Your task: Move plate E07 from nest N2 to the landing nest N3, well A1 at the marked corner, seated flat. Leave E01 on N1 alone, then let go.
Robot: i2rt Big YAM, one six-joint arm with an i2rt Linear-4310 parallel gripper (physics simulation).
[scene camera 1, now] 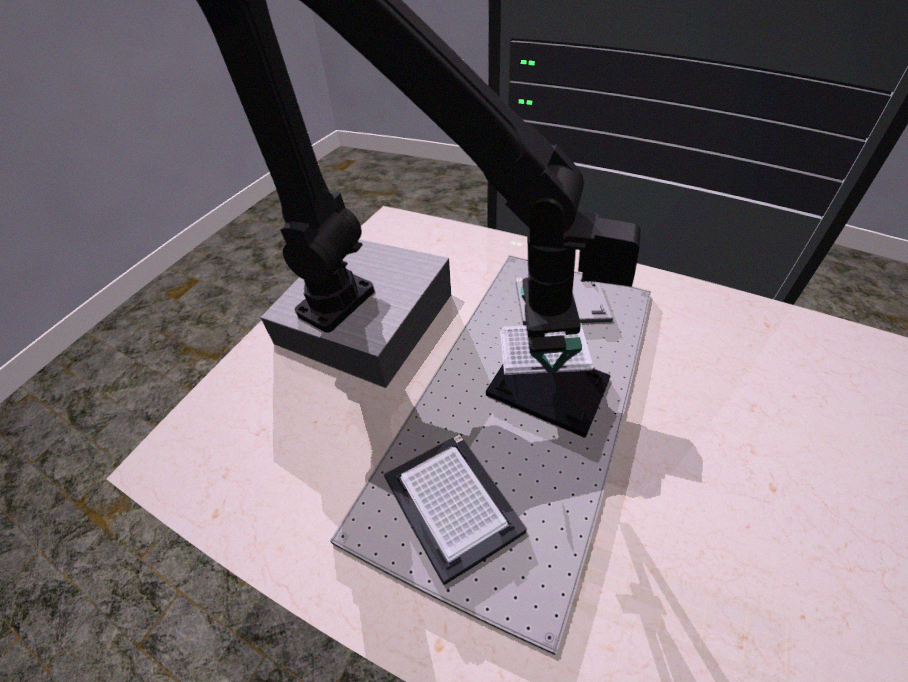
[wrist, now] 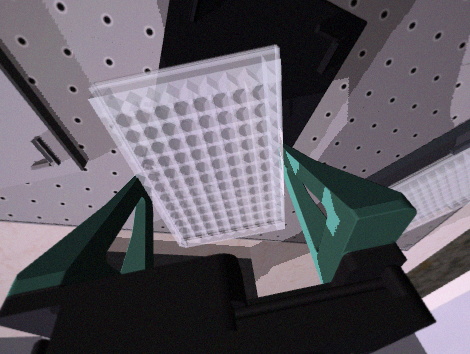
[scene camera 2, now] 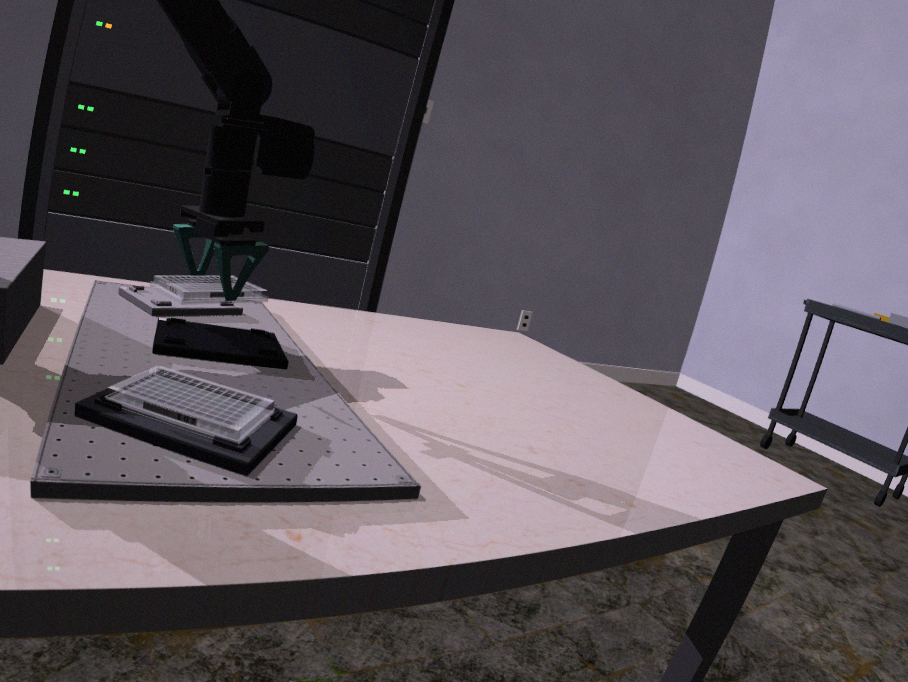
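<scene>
My gripper (scene camera 1: 546, 353) (scene camera 2: 214, 286) (wrist: 212, 165) is shut on the clear 96-well plate E07 (scene camera 1: 516, 353) (scene camera 2: 192, 288) (wrist: 210, 135), green fingers on its two sides. The plate is raised and looks about level. In scene camera 1 it overlaps the back edge of the empty black nest N3 (scene camera 1: 550, 400) (scene camera 2: 220, 345) (wrist: 300, 50); its height above it is hard to judge. Nest N3's marked corner and the lettering of well A1 cannot be made out. The grey nest N2 (scene camera 1: 591, 312) (scene camera 2: 194, 310) stands behind, partly hidden. Plate E01 (scene camera 1: 453, 502) (scene camera 2: 190, 403) sits in the dark nest N1 (scene camera 1: 486, 480) (scene camera 2: 249, 455).
All three nests stand on a perforated grey board (scene camera 1: 543, 469) (scene camera 2: 352, 455). The arm's base is on a grey block (scene camera 1: 411, 278) left of the board. A dark rack (scene camera 1: 660, 220) stands behind the table, and a cart (scene camera 2: 844, 444) stands away to the right.
</scene>
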